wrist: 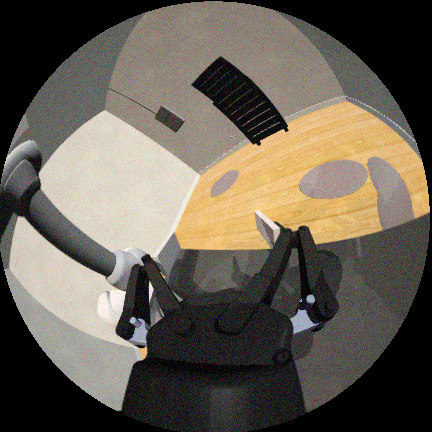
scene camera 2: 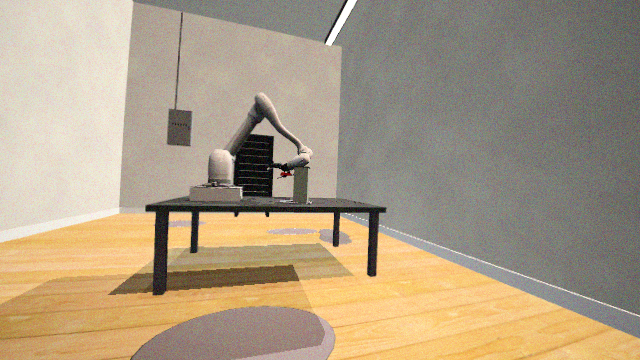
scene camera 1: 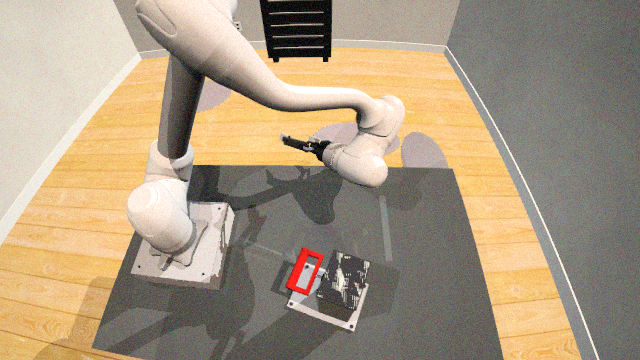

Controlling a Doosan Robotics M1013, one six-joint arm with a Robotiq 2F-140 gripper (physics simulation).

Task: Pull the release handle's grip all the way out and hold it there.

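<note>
The release handle's red rectangular grip (scene camera 1: 298, 269) (scene camera 2: 285, 174) stands out from the side of a tall box (scene camera 1: 345, 280) (scene camera 2: 301, 185) that faces the robot base. A short pale stem shows between grip and box. The box stands on a light base plate (scene camera 1: 325, 314). My gripper (scene camera 1: 299, 140) (scene camera 2: 273, 166) (wrist: 214, 230) is open, with its fingers spread wide and nothing between them. It is above and apart from the grip, towards the table's far edge in scene camera 1, and points sideways. The grip does not show in the wrist view.
The arm's base block (scene camera 1: 212, 245) (scene camera 2: 216, 193) stands on the dark table (scene camera 1: 435, 240) (scene camera 2: 265, 207), left of the box. A black drawer cabinet (scene camera 1: 299, 30) (scene camera 2: 255, 170) (wrist: 242, 102) stands by the back wall. A grey wall box (scene camera 2: 179, 127) (wrist: 170, 118) hangs there.
</note>
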